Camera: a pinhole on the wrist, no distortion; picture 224 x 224 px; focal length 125.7 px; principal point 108.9 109.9 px. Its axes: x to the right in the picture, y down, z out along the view. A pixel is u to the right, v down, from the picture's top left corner.
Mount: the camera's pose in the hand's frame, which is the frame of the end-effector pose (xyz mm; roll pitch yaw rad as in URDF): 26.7 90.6 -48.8 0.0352 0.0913 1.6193
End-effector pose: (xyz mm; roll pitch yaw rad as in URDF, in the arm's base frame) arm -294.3 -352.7 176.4 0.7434 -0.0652 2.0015
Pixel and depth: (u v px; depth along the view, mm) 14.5 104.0 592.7
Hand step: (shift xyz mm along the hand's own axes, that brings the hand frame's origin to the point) 94.2 -295.9 580.7
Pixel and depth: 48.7 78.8 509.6
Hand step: 180.0 -99.2 476.2
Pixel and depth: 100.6 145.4 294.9
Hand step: -46.4 94.8 249.4
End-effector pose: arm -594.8 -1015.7 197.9 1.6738 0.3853 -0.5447
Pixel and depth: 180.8 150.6 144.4
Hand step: -19.5 184.0 89.0
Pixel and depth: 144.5 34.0 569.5
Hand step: 379.7 319.4 491.2
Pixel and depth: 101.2 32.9 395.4
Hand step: 281.8 114.1 338.4
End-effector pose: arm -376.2 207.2 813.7 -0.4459 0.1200 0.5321
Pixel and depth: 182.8 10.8 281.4
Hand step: 248.8 291.3 208.4
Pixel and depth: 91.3 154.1 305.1
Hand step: -69.0 71.5 262.5
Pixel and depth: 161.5 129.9 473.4
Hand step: -43.5 328.1 406.9
